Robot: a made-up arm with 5 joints.
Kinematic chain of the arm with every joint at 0, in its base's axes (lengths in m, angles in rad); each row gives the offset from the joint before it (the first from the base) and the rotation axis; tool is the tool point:
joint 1: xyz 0 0 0.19 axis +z
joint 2: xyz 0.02 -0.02 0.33 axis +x
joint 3: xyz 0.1 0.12 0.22 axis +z
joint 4: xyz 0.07 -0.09 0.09 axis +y
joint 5: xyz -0.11 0 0.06 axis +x
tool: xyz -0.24 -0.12 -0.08
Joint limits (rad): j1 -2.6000..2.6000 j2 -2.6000..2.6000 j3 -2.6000..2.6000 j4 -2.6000..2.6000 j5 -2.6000..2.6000
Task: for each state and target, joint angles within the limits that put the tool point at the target. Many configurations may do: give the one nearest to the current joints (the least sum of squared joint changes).
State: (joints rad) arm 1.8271 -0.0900 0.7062 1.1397 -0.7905
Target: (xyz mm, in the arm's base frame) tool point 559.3 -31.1 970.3
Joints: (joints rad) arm 1.1050 0.7023 0.5260 1.0736 -0.8288
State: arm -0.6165 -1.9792 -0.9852 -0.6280 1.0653
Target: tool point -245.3 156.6 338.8
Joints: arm 0.2588 -1.6602 -0.6139 0.0297 0.5515
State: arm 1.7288 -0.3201 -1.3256 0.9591 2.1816
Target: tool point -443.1 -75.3 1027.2
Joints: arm 2.1160 -0.4778 -1.2717 1.1689 2.4859
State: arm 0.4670 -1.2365 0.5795 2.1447 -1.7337
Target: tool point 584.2 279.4 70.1
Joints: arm -0.2704 -1.8229 0.8809 2.0188 -1.6999
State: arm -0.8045 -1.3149 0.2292 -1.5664 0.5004
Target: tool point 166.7 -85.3 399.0
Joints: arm -0.4195 -1.0848 0.5192 -1.3138 1.3333
